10 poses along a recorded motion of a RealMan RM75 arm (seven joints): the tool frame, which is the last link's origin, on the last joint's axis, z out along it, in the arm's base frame.
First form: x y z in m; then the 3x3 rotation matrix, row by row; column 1 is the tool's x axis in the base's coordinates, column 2 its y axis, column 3 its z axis. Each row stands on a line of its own.
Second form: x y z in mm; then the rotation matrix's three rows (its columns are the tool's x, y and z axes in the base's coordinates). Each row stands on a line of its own. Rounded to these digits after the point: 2 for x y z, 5 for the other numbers.
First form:
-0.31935, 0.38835, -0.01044
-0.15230, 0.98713, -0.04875
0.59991, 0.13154, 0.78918
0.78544, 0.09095, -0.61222
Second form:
-319.35, 388.35, -10.44
-0.15230, 0.98713, -0.04875
0.59991, 0.13154, 0.78918
0.78544, 0.09095, -0.61222

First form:
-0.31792, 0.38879, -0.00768
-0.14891, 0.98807, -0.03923
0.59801, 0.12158, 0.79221
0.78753, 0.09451, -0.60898
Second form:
-317.92, 388.79, -7.68
-0.14891, 0.98807, -0.03923
0.59801, 0.12158, 0.79221
0.78753, 0.09451, -0.60898

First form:
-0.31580, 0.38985, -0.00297
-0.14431, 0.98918, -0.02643
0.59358, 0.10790, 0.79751
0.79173, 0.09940, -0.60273
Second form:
-315.80, 389.85, -2.97
-0.14431, 0.98918, -0.02643
0.59358, 0.10790, 0.79751
0.79173, 0.09940, -0.60273

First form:
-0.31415, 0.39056, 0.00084
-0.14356, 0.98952, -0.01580
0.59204, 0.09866, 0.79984
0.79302, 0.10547, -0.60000
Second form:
-314.15, 390.56, 0.84
-0.14356, 0.98952, -0.01580
0.59204, 0.09866, 0.79984
0.79302, 0.10547, -0.60000

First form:
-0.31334, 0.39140, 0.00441
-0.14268, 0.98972, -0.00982
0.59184, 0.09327, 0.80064
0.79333, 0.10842, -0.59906
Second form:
-313.34, 391.40, 4.41
-0.14268, 0.98972, -0.00982
0.59184, 0.09327, 0.80064
0.79333, 0.10842, -0.59906

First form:
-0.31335, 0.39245, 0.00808
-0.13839, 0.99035, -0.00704
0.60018, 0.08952, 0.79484
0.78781, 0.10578, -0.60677
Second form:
-313.35, 392.45, 8.08
-0.13839, 0.99035, -0.00704
0.60018, 0.08952, 0.79484
0.78781, 0.10578, -0.60677

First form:
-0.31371, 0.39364, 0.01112
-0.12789, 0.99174, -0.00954
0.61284, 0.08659, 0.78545
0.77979, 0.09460, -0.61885
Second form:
-313.71, 393.64, 11.12
-0.12789, 0.99174, -0.00954
0.61284, 0.08659, 0.78545
0.77979, 0.09460, -0.61885

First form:
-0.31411, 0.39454, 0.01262
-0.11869, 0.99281, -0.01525
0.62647, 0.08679, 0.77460
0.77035, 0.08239, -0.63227
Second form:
-314.11, 394.54, 12.62
-0.11869, 0.99281, -0.01525
0.62647, 0.08679, 0.77460
0.77035, 0.08239, -0.63227

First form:
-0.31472, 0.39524, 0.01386
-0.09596, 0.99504, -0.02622
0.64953, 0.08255, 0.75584
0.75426, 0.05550, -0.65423
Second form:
-314.72, 395.24, 13.86
-0.09596, 0.99504, -0.02622
0.64953, 0.08255, 0.75584
0.75426, 0.05550, -0.65423

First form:
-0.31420, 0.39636, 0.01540
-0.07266, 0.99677, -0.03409
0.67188, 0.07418, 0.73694
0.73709, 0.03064, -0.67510
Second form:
-314.20, 396.36, 15.40
-0.07266, 0.99677, -0.03409
0.67188, 0.07418, 0.73694
0.73709, 0.03064, -0.67510

